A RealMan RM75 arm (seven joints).
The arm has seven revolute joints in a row. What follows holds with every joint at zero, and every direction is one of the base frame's.
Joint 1 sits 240.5 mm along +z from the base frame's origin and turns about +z.
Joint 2 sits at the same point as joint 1 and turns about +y.
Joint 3 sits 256.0 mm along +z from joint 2 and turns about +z.
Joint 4 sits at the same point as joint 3 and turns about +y.
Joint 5 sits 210.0 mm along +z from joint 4 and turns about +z.
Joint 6 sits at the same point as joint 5 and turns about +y.
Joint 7 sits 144.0 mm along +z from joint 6 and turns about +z.
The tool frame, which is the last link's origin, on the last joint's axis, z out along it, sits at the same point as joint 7; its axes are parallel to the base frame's.
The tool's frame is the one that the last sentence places.
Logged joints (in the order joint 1, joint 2, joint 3, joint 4, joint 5, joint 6, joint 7), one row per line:
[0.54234 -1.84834 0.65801 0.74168 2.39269 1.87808 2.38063]
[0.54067 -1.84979 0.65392 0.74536 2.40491 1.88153 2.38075]
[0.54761 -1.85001 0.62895 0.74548 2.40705 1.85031 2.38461]
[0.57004 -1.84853 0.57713 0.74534 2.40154 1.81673 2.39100]
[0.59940 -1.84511 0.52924 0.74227 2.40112 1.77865 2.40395]
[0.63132 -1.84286 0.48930 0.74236 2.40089 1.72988 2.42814]
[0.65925 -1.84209 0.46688 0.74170 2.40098 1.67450 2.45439]
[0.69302 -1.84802 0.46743 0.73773 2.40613 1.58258 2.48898]
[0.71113 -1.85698 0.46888 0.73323 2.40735 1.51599 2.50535]
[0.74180 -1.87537 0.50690 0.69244 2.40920 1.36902 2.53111]
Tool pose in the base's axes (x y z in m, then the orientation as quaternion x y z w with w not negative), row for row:
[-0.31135 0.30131 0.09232 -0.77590 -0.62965 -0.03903 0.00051]
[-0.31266 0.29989 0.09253 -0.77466 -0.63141 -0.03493 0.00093]
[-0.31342 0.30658 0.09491 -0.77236 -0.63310 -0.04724 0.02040]
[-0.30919 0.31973 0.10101 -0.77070 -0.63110 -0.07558 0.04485]
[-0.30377 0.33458 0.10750 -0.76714 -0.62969 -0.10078 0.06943]
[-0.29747 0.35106 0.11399 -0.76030 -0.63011 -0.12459 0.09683]
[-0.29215 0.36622 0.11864 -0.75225 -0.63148 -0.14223 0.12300]
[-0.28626 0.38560 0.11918 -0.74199 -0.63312 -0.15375 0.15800]
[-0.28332 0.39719 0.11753 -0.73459 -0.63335 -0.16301 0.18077]
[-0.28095 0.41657 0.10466 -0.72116 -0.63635 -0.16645 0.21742]
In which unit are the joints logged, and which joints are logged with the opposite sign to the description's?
The joints are logged in radians. Opposite sign: joint 1, joint 7.
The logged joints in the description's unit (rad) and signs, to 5 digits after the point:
[-0.54234 -1.84834 0.65801 0.74168 2.39269 1.87808 -2.38063]
[-0.54067 -1.84979 0.65392 0.74536 2.40491 1.88153 -2.38075]
[-0.54761 -1.85001 0.62895 0.74548 2.40705 1.85031 -2.38461]
[-0.57004 -1.84853 0.57713 0.74534 2.40154 1.81673 -2.39100]
[-0.59940 -1.84511 0.52924 0.74227 2.40112 1.77865 -2.40395]
[-0.63132 -1.84286 0.48930 0.74236 2.40089 1.72988 -2.42814]
[-0.65925 -1.84209 0.46688 0.74170 2.40098 1.67450 -2.45439]
[-0.69302 -1.84802 0.46743 0.73773 2.40613 1.58258 -2.48898]
[-0.71113 -1.85698 0.46888 0.73323 2.40735 1.51599 -2.50535]
[-0.74180 -1.87537 0.50690 0.69244 2.40920 1.36902 -2.53111]

